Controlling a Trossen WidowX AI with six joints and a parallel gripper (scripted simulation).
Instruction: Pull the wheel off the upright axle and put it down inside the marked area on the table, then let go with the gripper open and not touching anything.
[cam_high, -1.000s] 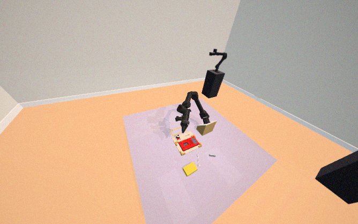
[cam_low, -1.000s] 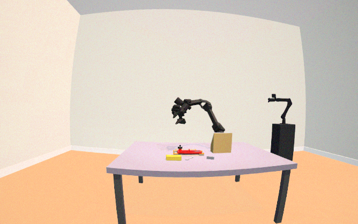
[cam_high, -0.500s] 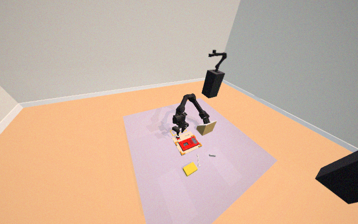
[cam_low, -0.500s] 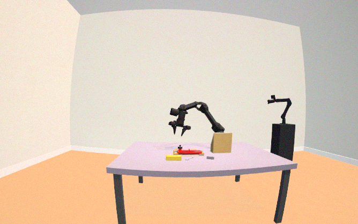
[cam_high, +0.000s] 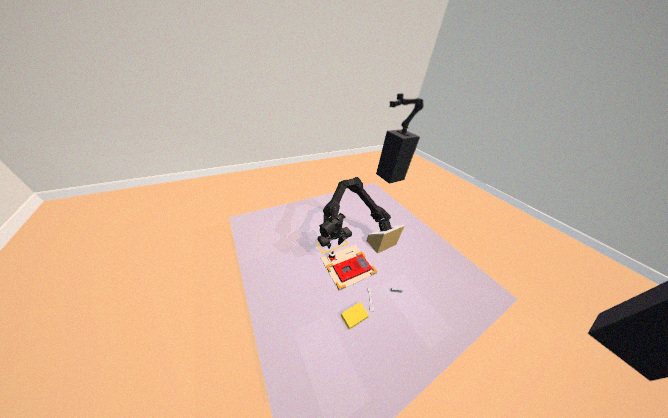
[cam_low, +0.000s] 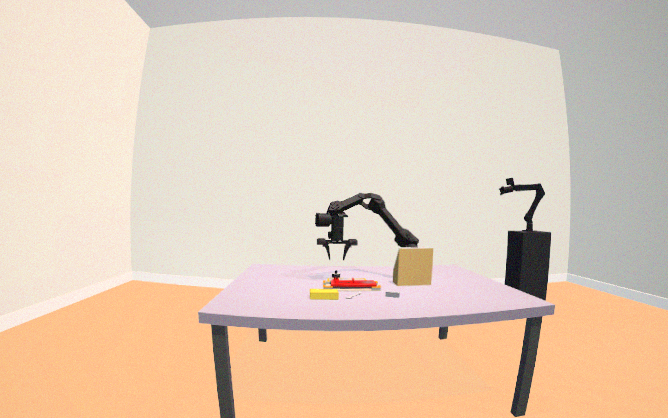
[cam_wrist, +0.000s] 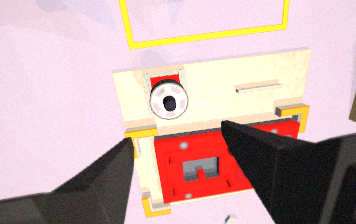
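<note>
Right now the dark wheel is 70 mm below my gripper tip. Also, from my gripper tip: yellow block (60 mm ahead, 340 mm to the left, 100 mm below); then grey piece (210 mm behind, 330 mm to the left, 100 mm below).
</note>
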